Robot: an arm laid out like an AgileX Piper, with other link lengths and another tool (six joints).
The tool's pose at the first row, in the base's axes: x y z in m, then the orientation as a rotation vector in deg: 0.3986, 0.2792, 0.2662, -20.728, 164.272, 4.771
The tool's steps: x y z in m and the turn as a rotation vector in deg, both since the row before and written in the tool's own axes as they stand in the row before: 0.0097, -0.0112, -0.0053, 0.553, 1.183, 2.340; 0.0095, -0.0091, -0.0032, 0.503, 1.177, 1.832; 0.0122, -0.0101, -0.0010, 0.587, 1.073, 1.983; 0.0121, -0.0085, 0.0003, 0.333, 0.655, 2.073; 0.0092, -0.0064, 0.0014, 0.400, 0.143, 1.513; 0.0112, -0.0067, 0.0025, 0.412, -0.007, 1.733; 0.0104, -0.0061, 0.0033, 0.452, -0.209, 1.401; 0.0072, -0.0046, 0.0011, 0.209, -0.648, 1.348; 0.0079, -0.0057, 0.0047, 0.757, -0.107, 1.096; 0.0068, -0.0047, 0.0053, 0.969, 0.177, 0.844; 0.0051, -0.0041, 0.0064, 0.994, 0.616, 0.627; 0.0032, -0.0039, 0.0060, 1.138, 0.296, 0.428; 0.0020, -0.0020, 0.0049, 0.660, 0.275, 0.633; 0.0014, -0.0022, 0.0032, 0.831, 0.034, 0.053; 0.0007, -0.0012, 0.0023, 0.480, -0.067, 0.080
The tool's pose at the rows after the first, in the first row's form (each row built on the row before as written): 0.3911, 0.2656, 0.2686, -17.418, 165.852, 4.214; 0.3833, 0.2546, 0.2693, -14.808, 167.290, 3.636; 0.3732, 0.2425, 0.2675, -11.917, 168.599, 2.962; 0.3627, 0.2325, 0.2647, -8.865, 169.460, 2.706; 0.3546, 0.2253, 0.2615, -6.582, 169.717, 2.307; 0.3446, 0.2179, 0.2569, -3.960, 169.805, 1.925; 0.3352, 0.2114, 0.2517, -1.819, 169.643, 1.445; 0.3284, 0.2067, 0.2493, 0.212, 169.016, 1.322; 0.3215, 0.2011, 0.2431, 1.936, 168.913, 0.360; 0.3157, 0.1966, 0.2366, 3.321, 169.080, -0.946; 0.3117, 0.1926, 0.2294, 4.405, 169.675, -2.314; 0.3094, 0.1887, 0.2230, 5.204, 169.943, -3.937; 0.3081, 0.1866, 0.2179, 6.246, 170.166, -4.828; 0.3071, 0.1843, 0.2146, 6.432, 170.183, -6.055; 0.3067, 0.1830, 0.2123, 6.605, 170.098, -6.760
